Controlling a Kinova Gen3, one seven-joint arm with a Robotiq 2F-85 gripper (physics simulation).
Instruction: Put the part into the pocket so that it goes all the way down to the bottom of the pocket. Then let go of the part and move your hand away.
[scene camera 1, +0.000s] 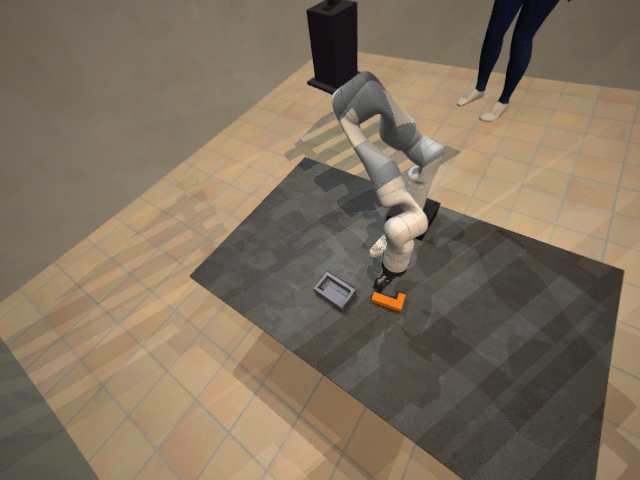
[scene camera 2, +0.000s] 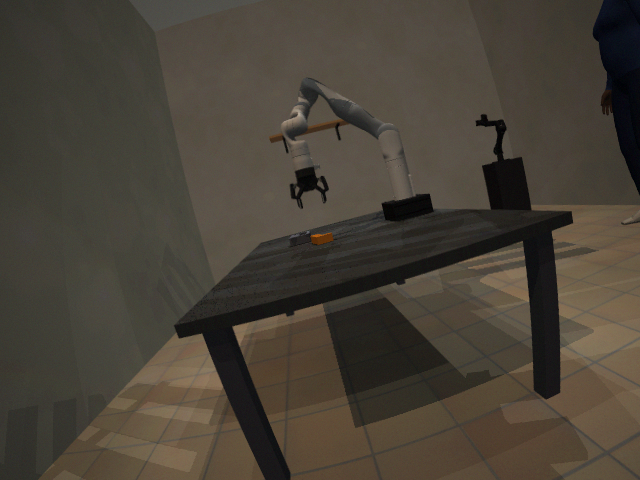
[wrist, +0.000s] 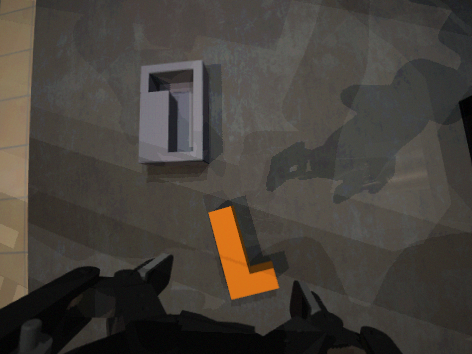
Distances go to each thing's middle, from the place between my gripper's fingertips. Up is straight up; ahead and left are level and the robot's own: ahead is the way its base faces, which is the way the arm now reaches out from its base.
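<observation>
Orange part (wrist: 242, 279): 10 mm to the left of my hand, 130 mm below. Grey block (scene camera 1: 335, 291): 160 mm to the right of my hand, 110 mm ahead, 130 mm below. By their middles, orange part nearest to my hand of the things named here.
</observation>
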